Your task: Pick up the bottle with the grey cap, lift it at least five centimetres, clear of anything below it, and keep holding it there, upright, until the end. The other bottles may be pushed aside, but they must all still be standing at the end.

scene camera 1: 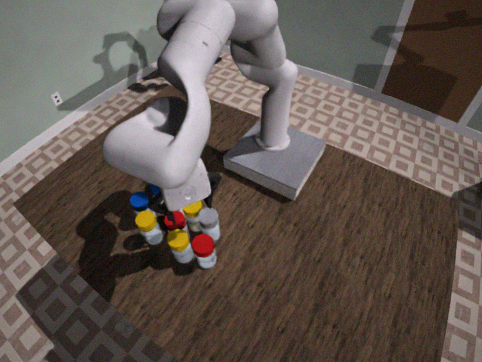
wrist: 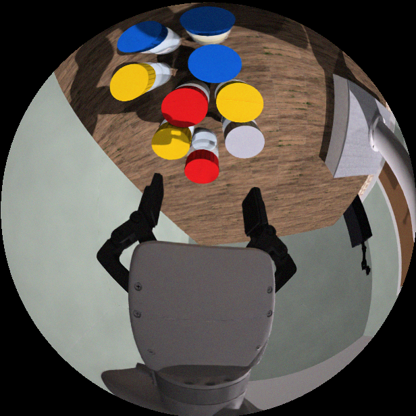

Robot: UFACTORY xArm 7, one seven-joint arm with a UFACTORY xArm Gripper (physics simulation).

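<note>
The grey-capped bottle stands upright at one side of a tight group. A red-capped bottle and a yellow-capped bottle stand close beside it. Another yellow-capped bottle and a second red-capped bottle are on the group's other side. My gripper is open and empty above the group. In the wrist view its fingers appear below the red and grey caps. In the scene view the hand partly hides the bottles behind.
A third yellow-capped bottle stands apart from the cluster. Blue-capped bottles stand farther along. The robot's grey base block is on the brown wooden surface.
</note>
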